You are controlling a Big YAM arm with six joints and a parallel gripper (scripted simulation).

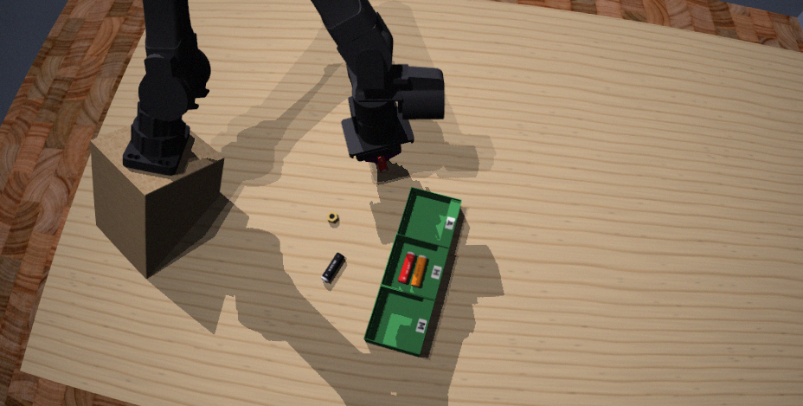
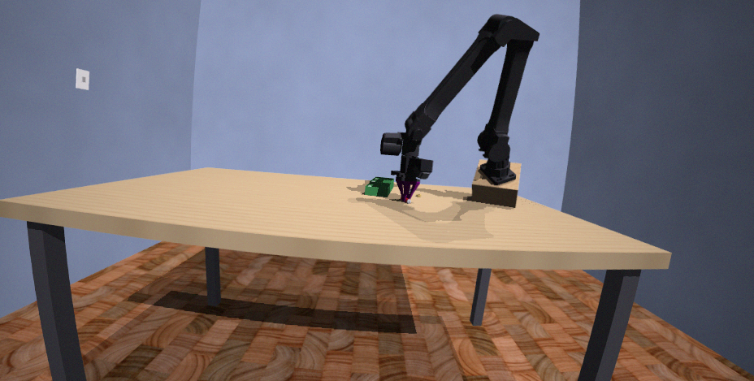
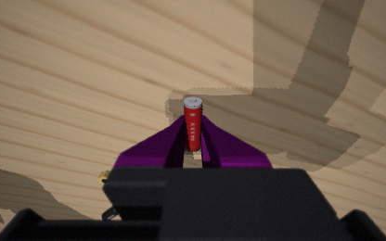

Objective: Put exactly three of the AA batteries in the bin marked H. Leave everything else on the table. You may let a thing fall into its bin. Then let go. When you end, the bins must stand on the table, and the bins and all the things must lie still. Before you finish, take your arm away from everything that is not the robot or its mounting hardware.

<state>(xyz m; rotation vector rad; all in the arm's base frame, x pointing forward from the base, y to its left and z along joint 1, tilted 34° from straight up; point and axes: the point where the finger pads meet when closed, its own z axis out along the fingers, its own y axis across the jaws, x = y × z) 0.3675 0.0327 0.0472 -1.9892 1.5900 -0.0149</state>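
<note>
My hand is 7 cm short of the green bin, 20 cm to the left of it and 1 cm below it. The rest, counted from my hand: black AA battery 6 cm behind, 20 cm to the right; then orange AA battery 7 cm ahead, 20 cm to the right; then yellow nut 7 cm behind, 11 cm to the right, 1 cm below.
</note>
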